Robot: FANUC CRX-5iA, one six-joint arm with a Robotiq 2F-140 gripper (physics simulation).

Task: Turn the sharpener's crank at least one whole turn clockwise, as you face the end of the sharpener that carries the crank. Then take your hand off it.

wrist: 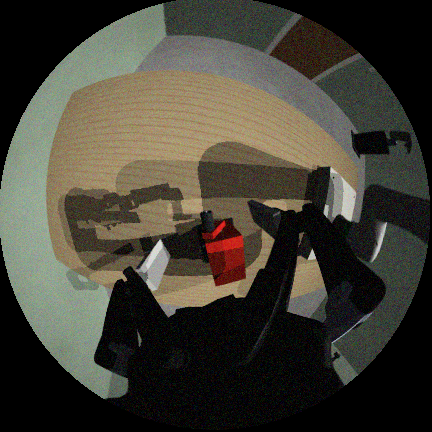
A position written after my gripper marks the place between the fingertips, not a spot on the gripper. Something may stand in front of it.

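You'd see my gripper (205, 230) here, and there's a red sharpener (224, 252) as well.
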